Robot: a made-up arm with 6 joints. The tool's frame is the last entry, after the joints. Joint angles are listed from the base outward. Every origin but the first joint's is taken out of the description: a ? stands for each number. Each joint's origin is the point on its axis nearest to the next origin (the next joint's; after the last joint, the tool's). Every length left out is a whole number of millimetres.
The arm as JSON. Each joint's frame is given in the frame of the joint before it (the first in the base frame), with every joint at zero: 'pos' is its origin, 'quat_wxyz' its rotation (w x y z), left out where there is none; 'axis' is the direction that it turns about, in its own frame. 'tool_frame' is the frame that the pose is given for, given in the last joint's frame.
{
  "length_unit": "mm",
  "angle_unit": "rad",
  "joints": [
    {
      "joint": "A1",
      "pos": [
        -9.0,
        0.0,
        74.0
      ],
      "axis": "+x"
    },
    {
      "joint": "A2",
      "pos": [
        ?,
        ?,
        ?
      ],
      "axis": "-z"
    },
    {
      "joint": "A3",
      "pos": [
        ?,
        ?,
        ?
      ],
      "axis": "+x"
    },
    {
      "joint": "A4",
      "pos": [
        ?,
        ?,
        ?
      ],
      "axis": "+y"
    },
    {
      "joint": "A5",
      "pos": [
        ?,
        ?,
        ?
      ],
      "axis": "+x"
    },
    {
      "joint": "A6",
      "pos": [
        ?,
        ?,
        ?
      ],
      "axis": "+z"
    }
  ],
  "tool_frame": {
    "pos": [
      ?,
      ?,
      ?
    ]
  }
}
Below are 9 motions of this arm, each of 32 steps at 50 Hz.
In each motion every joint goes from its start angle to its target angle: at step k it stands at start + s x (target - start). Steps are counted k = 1, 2, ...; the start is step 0. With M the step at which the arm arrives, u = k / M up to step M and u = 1 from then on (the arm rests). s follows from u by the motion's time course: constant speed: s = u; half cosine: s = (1 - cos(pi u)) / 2; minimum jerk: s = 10 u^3 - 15 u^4 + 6 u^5.
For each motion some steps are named. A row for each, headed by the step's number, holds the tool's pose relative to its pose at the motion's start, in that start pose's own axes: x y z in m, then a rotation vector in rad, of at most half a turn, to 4 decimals.
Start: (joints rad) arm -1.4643 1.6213 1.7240 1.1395 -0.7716 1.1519
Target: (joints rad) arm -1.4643 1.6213 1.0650 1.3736 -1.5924 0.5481
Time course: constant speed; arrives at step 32
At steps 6, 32:
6: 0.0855 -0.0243 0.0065 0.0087 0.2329 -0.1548
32: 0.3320 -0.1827 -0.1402 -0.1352 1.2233 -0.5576

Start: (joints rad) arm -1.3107 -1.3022 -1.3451 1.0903 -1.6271 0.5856
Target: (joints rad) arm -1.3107 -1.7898 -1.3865 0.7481 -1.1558 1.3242
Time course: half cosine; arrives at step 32
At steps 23, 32:
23: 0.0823 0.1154 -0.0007 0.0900 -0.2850 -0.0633
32: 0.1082 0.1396 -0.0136 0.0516 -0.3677 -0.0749

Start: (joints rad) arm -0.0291 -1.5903 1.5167 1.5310 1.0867 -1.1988
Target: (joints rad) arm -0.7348 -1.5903 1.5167 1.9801 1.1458 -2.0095
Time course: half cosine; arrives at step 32
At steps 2, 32:
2: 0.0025 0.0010 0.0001 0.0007 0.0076 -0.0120
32: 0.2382 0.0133 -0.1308 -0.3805 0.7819 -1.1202

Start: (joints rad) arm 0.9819 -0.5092 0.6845 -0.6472 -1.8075 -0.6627
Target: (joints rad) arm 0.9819 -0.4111 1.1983 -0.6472 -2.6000 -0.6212
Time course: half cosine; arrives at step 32
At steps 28, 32:
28: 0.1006 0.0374 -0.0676 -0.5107 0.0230 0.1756
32: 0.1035 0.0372 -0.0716 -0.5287 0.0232 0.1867

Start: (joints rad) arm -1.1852 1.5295 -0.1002 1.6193 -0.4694 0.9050
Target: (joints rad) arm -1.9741 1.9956 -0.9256 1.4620 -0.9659 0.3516
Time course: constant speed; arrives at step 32
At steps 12, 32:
12: 0.0282 -0.0395 0.1327 -0.0271 -0.1186 -0.6113
32: -0.1375 -0.1460 0.3601 0.2351 -0.2213 -1.4196

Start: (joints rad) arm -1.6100 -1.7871 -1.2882 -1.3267 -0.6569 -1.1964
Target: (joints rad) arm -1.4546 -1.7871 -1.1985 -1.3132 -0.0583 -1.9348
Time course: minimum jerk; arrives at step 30
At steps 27, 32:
27: 0.0925 0.0163 -0.0612 0.0053 0.4821 -0.8150
32: 0.0931 0.0160 -0.0623 0.0042 0.4865 -0.8218

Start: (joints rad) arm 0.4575 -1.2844 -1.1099 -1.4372 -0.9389 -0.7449
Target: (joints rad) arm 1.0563 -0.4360 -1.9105 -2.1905 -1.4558 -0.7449
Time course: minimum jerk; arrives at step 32
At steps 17, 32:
17: -0.1977 0.1356 -0.2830 -0.2970 -0.6482 0.1177
32: -0.2046 0.1713 -0.4387 -0.4025 -0.9141 0.2235

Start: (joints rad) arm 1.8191 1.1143 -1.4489 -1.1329 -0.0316 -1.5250
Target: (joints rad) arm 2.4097 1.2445 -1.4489 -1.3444 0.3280 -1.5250
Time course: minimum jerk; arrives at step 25
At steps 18, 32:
18: 0.2269 0.0057 0.3053 0.0536 0.8009 -0.0317
32: 0.2749 0.0069 0.3382 0.0628 0.9283 -0.0397

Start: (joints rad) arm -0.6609 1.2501 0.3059 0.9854 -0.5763 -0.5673
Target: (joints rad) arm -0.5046 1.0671 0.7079 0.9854 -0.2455 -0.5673
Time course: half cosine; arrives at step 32
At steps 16, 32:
16: -0.0451 -0.1184 0.0192 0.2140 0.1200 0.2444
32: -0.0434 -0.2427 0.0279 0.4123 0.2912 0.4906

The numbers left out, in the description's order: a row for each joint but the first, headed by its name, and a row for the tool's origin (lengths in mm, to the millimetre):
A2: 0.0 -115.0 -365.0
A3: -60.0 92.0 0.0
A4: 0.0 256.0 -64.0
A5: -193.0 0.0 80.0
A6: 0.0 28.0 159.0
tool: -45.0 131.0 0.0

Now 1 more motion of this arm.
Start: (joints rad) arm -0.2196 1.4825 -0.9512 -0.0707 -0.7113 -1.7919
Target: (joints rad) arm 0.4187 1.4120 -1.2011 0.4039 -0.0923 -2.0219
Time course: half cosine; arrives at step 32
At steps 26, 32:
26: 0.1900 -0.1999 -0.0123 -0.4476 0.1629 0.5362
32: 0.2078 -0.2125 -0.0180 -0.4969 0.1541 0.5711

